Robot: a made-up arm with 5 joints.
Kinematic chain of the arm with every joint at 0, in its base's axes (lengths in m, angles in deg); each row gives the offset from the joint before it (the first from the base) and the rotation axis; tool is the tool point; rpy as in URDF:
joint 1: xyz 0.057 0 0.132 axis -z
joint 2: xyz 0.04 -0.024 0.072 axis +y
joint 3: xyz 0.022 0 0.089 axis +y
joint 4: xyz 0.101 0 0.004 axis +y
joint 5: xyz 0.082 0.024 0 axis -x
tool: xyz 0 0 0 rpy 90 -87.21 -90
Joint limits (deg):
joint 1: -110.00..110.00
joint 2: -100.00..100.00
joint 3: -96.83..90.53
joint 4: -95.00..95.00
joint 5: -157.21..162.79
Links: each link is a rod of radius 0.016 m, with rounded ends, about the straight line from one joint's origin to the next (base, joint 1, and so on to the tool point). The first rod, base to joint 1, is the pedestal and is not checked.
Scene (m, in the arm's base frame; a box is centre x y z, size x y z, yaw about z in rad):
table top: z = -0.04
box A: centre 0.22 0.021 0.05 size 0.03 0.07 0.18 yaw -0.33
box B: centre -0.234 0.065 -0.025 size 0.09 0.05 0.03 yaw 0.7
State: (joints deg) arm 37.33 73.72 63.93 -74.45 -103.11
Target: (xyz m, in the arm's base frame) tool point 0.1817 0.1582 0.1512
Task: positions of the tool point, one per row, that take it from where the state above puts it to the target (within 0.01 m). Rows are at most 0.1 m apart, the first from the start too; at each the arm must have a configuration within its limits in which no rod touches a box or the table.
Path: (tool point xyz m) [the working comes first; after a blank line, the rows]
Joints at the target: -51.75 43.24 47.64 -89.81 -103.11
Straight joint move there: touches box A.

1: 0.1665 -0.0962 0.0855
2: 0.1870 -0.1312 0.1240
3: 0.1930 -0.1576 0.1745
4: 0.1846 -0.1704 0.2304
5: 0.2096 -0.1300 0.2398
6: 0.2225 -0.0868 0.2468
7: 0.2237 -0.0445 0.2515
8: 0.2146 -0.0061 0.2537
9: 0.1977 0.0261 0.2534
10: 0.2090 0.0517 0.2413
11: 0.2140 0.0801 0.2246
12: 0.2113 0.1091 0.2035
13: 0.2003 0.1361 0.1787
14: 0.1817 0.1582 0.1512

